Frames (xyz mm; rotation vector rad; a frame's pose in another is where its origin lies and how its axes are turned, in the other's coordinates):
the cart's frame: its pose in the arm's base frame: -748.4 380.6 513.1 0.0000 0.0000 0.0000
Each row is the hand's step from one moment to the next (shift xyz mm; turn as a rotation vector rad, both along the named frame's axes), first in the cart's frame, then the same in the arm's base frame.
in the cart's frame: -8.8 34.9 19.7 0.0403 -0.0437 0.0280
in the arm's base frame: -8.8 34.9 19.7 0.0403 -0.0437 0.0280
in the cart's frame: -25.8 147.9 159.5 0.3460 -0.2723 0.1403
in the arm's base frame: -25.8 147.9 159.5 0.3460 -0.2723 0.1403
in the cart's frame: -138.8 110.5 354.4 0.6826 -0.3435 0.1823
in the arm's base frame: -138.8 110.5 354.4 0.6826 -0.3435 0.1823
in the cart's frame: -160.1 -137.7 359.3 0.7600 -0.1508 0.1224
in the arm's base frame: -160.1 -137.7 359.3 0.7600 -0.1508 0.1224
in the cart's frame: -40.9 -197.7 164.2 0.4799 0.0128 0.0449
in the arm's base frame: -40.9 -197.7 164.2 0.4799 0.0128 0.0449
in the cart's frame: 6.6 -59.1 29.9 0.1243 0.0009 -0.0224
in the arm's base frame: 6.6 -59.1 29.9 0.1243 0.0009 -0.0224
